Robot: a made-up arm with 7 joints.
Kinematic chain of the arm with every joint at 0, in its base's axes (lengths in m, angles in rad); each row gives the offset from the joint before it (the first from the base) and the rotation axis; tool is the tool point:
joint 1: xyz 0 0 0.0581 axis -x
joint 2: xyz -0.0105 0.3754 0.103 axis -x
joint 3: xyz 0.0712 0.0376 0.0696 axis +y
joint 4: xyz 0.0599 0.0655 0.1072 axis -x
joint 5: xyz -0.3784 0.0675 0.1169 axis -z
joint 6: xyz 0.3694 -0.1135 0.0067 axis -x
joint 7: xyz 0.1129 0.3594 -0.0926 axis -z
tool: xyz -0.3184 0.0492 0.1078
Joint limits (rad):
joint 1: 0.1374..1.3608
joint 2: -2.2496..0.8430
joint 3: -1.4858..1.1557
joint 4: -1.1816..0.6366
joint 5: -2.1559..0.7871
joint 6: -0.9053..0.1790
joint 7: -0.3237..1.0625
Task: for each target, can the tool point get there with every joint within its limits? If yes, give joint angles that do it. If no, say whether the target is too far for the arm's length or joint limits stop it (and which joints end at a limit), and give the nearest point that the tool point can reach.
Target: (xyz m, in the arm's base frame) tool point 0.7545 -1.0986 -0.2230
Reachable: no: joint limits stop it (at a limit: joint 2, joint 3, joint 4, joint 6, joint 7) | nearest point 0.5130 -0.7289 -0.1284 | short by 0.452 m
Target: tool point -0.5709 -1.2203 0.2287
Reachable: no: joint limits stop it (at a limit: joint 1, joint 2, joint 5, joint 6, joint 7) | nearest point -0.3739 -0.7664 0.1234 | short by 0.506 m
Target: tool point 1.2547 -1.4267 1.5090
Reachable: no: too far | nearest point 0.5211 -0.4711 0.7708 | short by 1.413 m
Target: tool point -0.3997 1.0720 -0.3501
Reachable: yes | joints 0.5178 -0.4296 -1.1460 0.2274 -0.8445 -0.3030 0.6584
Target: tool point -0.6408 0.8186 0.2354
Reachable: yes | joints 0.7224 -1.8085 -0.4724 0.3647 -1.4249 0.0940 0.7594
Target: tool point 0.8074 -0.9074 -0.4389
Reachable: no: joint limits stop it (at a limit: joint 2, joint 3, joint 4, joint 6, joint 7) | nearest point 0.5657 -0.6279 -0.2858 | short by 0.400 m
